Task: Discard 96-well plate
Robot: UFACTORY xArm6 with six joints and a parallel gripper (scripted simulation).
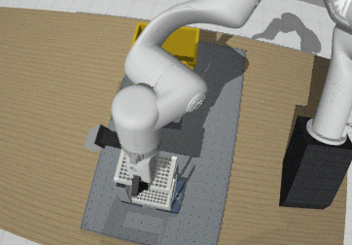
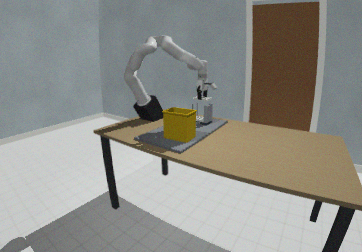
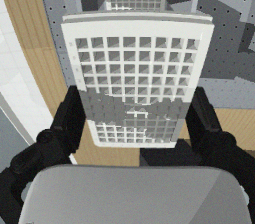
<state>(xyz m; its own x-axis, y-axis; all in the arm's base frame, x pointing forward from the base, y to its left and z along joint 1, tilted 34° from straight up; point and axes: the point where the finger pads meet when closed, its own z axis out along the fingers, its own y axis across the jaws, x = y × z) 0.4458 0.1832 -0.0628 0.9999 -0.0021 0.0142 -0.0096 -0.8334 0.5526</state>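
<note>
My gripper is now 30 mm short of the yellow plastics bin W1, 370 mm to the left of it and 120 mm above it.
</note>
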